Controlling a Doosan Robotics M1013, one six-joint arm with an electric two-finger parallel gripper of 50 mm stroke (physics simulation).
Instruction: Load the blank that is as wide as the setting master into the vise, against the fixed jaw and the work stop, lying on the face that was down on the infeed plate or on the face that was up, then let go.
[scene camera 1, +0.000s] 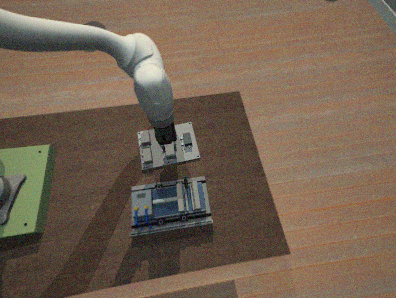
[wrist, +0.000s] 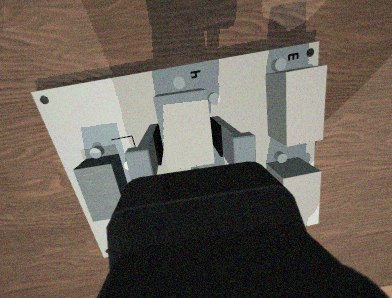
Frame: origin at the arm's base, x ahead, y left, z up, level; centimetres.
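Where they show: gripper, fingertip midpoint: (scene camera 1: 170, 149) (wrist: 186, 133).
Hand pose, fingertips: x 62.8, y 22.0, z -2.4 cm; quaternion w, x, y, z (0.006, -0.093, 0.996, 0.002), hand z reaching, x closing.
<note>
Each offset is from my fingertips to the centre of the thing.
My gripper (scene camera 1: 170, 149) (wrist: 186, 133) is shut on a pale, blocky blank {dx +0.0, dy -0.2, dz -1.1 cm} (scene camera 1: 170, 155) (wrist: 186, 134) in the middle row of the infeed plate (scene camera 1: 190, 154) (wrist: 242, 95), by the mark "h". One finger is on each side; the body hides the blank's near end in the wrist view. I cannot tell whether the blank is clear of the plate. The vise {dx +1.9, dy -22.8, dz +1.3 cm} (scene camera 1: 142, 197) stands in front of the plate in the scene view, with blue recesses and light crosswise bars. I cannot tell which bar is the setting master, nor make out the fixed jaw and work stop.
A long blank {dx -9.4, dy -2.8, dz -1.1 cm} (scene camera 1: 147, 156) (wrist: 305, 105) and a shorter one {dx -11.4, dy +6.0, dz -1.1 cm} (scene camera 1: 145, 138) (wrist: 303, 194) stand along one side of the plate. A darker grey blank {dx +7.2, dy +6.2, dz -1.6 cm} (scene camera 1: 187, 139) (wrist: 97, 192) is on the other. Two yellow-tipped blue pins are on the vise. A green base (scene camera 1: 37, 190) is at left.
</note>
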